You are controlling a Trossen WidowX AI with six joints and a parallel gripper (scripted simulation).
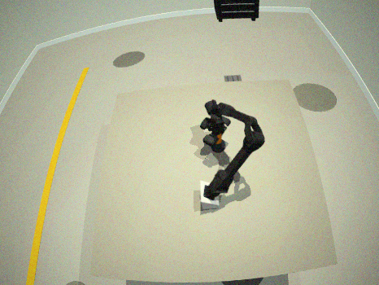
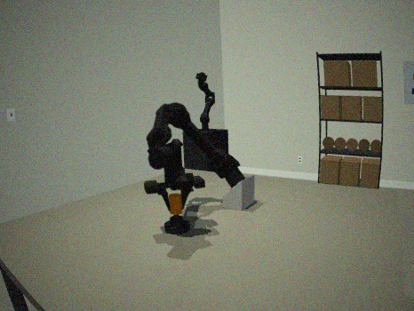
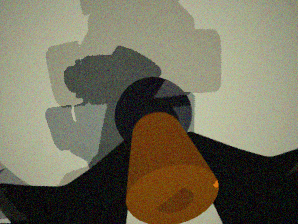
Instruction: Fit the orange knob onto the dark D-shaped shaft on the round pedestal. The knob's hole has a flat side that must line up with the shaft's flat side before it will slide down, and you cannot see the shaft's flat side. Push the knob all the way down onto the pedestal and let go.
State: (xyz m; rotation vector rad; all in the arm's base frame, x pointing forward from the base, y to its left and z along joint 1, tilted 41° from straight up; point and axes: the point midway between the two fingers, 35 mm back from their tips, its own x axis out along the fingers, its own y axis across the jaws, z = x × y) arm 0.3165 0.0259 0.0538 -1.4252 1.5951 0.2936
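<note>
Right now my gripper tip is 40 mm above the dark round pedestal. Also, from my gripper tip: orange knob: 20 mm above.
</note>
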